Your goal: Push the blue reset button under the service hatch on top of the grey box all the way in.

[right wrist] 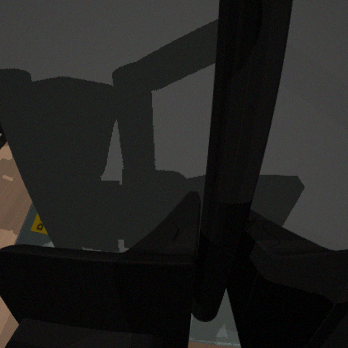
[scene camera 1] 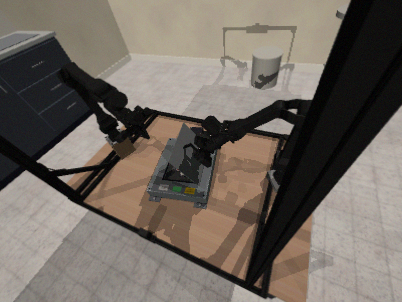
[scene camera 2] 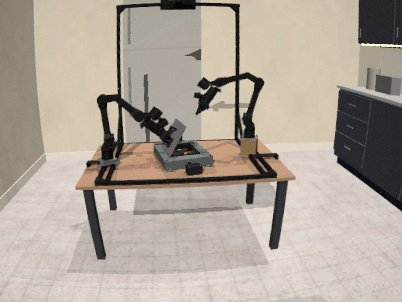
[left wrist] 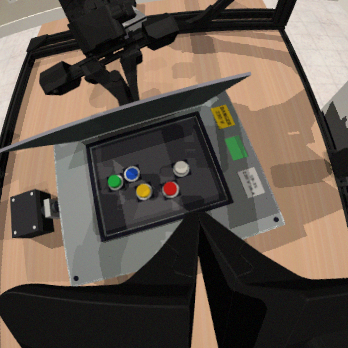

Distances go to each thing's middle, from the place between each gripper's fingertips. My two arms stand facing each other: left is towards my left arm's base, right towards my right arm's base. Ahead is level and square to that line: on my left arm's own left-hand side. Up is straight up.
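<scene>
The service hatch [scene camera 1: 182, 158] is 50 mm ahead of my left hand, and it's 150 mm to the right of that hand and 130 mm below it.
From my right hand, the hatch is 2 cm to the left of it.
</scene>
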